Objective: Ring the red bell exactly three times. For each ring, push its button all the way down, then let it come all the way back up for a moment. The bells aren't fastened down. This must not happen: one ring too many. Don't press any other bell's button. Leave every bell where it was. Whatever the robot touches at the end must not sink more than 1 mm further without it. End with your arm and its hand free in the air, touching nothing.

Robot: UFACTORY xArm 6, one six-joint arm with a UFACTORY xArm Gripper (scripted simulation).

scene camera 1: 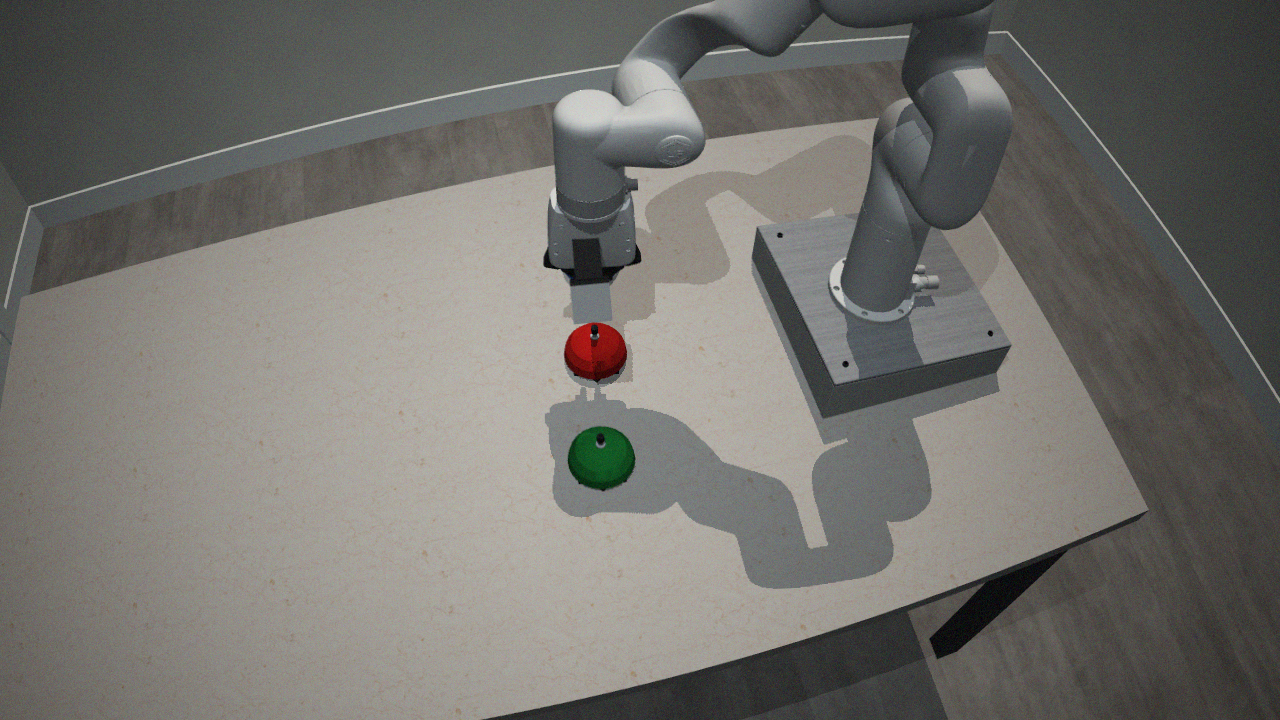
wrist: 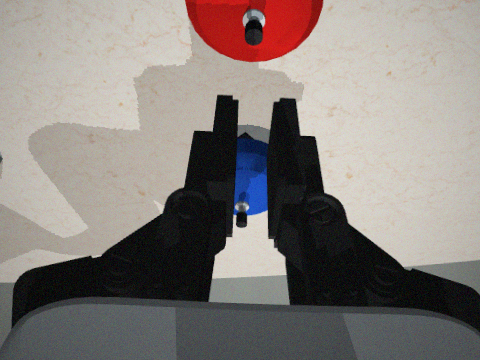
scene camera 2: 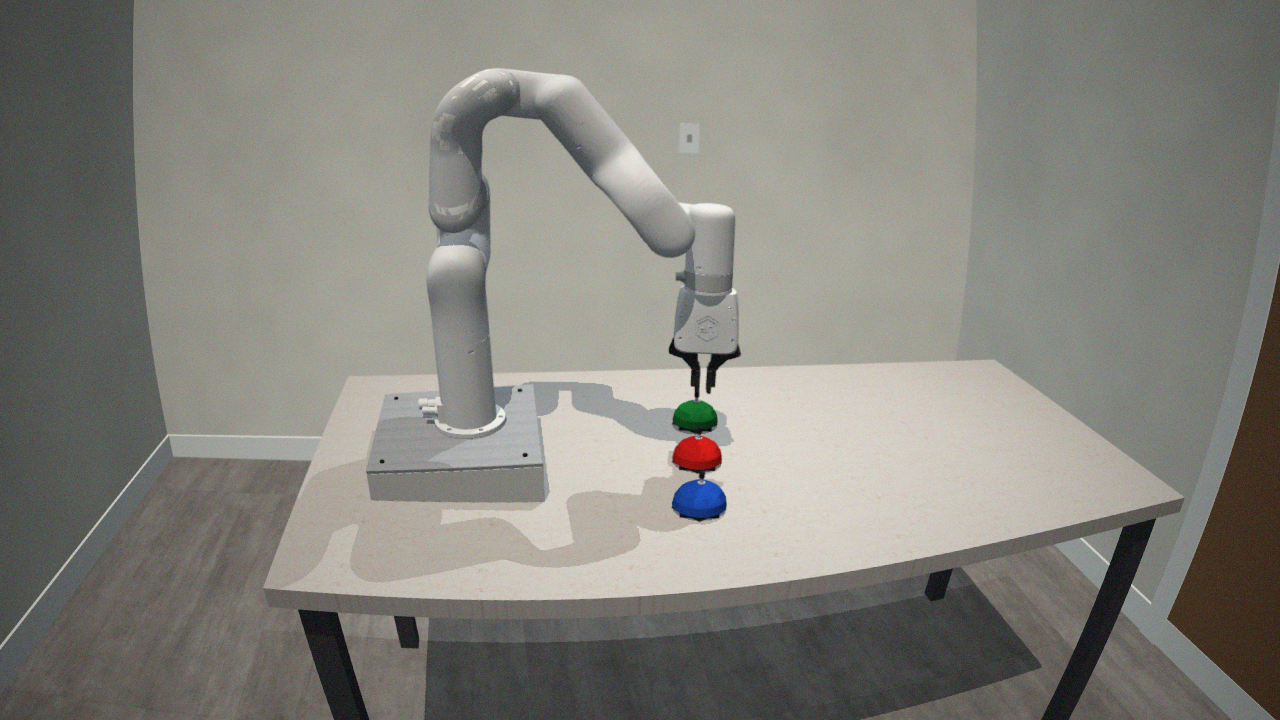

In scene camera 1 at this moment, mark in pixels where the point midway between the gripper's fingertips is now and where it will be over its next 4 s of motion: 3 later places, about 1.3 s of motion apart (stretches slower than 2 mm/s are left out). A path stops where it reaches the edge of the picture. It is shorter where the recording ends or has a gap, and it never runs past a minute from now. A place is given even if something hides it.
My gripper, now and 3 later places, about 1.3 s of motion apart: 593,294; 594,316; 594,328; 594,328
